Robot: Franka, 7 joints.
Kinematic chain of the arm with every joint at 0, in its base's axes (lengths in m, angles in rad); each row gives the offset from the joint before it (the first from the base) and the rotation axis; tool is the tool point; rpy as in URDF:
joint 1: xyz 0 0 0.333 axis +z
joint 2: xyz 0 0 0 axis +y
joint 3: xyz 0 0 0.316 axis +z
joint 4: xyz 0.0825 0 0 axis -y
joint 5: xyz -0.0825 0 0.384 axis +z
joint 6: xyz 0 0 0 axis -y
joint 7: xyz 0.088 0 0 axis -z
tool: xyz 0 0 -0.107 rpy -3.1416 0 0
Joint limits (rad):
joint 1: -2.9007..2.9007
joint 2: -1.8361..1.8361
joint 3: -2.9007..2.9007
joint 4: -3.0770..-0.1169
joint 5: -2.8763..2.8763
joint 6: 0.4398..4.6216
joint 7: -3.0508..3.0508
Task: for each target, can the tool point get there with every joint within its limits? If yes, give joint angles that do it. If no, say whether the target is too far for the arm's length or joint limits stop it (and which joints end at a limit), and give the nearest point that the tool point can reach.
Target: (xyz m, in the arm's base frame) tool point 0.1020 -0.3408 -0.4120
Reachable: no: joint limits stop it (at a limit: joint 2) | nearest point 0.1000 -0.3342 -0.3567 | short by 0.056 m
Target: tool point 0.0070 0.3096 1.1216
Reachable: yes | joints -0.5342 -0.3237 1.0231 -0.6472 2.3042 1.9555 -2.4741
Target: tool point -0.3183 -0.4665 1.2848
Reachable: no: too far | nearest point -0.2467 -0.3616 1.0708 | short by 0.249 m
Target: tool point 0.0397 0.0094 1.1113
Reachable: yes | joints -0.1630 -0.4380 -0.2829 -0.7329 1.3326 1.4035 0.4467
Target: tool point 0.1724 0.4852 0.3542
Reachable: yes | joints -0.4070 -0.9465 1.4405 -2.2839 -1.7471 2.9862 0.2234
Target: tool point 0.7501 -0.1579 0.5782
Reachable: yes | joints -0.5520 1.0914 0.7569 -0.6714 -1.1460 3.4963 0.1947
